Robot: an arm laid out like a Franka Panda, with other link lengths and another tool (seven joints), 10 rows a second.
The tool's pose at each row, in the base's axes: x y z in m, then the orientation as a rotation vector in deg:
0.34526, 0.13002, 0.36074, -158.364, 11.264, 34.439
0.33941, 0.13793, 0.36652, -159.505, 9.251, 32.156
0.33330, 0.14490, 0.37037, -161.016, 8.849, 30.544
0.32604, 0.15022, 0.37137, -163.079, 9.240, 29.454
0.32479, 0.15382, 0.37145, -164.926, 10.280, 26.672
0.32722, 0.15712, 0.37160, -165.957, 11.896, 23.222
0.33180, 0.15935, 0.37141, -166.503, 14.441, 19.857
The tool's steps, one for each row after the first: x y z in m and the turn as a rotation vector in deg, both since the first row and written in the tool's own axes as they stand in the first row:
-0.00827, -0.00785, -0.00021, -0.759, 1.515, -1.547
-0.01590, -0.01426, 0.00104, -1.901, 2.828, -1.829
-0.02324, -0.01812, 0.00467, -3.622, 3.976, -1.411
-0.02465, -0.02130, 0.00624, -4.767, 6.236, -0.822
-0.02274, -0.02493, 0.00625, -5.020, 8.831, -0.048
-0.01868, -0.02788, 0.00538, -4.831, 11.384, 1.303

